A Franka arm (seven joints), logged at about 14 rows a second.
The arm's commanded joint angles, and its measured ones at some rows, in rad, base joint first. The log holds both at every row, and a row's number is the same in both.
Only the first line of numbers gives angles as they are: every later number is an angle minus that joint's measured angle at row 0.
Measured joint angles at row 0: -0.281, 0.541, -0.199, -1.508, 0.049, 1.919, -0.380
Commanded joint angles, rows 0 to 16: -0.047, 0.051, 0.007, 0.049, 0.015, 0.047, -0.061; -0.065, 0.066, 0.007, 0.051, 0.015, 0.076, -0.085; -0.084, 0.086, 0.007, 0.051, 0.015, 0.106, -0.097; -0.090, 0.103, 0.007, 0.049, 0.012, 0.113, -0.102; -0.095, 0.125, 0.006, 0.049, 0.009, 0.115, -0.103; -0.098, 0.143, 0.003, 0.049, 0.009, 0.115, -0.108; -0.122, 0.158, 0.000, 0.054, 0.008, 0.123, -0.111; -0.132, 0.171, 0.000, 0.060, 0.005, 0.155, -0.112; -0.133, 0.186, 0.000, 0.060, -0.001, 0.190, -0.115; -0.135, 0.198, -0.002, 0.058, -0.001, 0.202, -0.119; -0.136, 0.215, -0.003, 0.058, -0.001, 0.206, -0.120; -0.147, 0.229, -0.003, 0.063, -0.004, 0.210, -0.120; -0.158, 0.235, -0.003, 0.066, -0.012, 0.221, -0.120; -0.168, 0.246, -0.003, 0.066, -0.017, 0.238, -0.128; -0.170, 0.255, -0.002, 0.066, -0.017, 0.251, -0.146; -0.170, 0.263, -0.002, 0.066, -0.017, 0.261, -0.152; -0.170, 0.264, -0.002, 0.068, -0.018, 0.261, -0.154
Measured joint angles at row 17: -0.159, 0.239, -0.009, 0.025, -0.008, 0.262, -0.133
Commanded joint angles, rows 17 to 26: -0.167, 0.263, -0.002, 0.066, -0.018, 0.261, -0.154; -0.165, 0.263, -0.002, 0.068, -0.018, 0.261, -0.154; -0.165, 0.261, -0.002, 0.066, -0.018, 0.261, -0.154; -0.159, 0.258, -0.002, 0.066, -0.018, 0.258, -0.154; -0.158, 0.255, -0.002, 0.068, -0.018, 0.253, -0.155; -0.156, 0.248, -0.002, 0.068, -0.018, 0.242, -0.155; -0.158, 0.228, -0.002, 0.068, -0.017, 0.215, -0.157; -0.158, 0.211, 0.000, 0.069, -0.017, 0.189, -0.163; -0.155, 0.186, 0.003, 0.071, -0.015, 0.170, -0.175; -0.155, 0.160, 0.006, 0.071, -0.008, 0.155, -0.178
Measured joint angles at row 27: -0.154, 0.223, -0.003, 0.072, -0.009, 0.209, -0.157
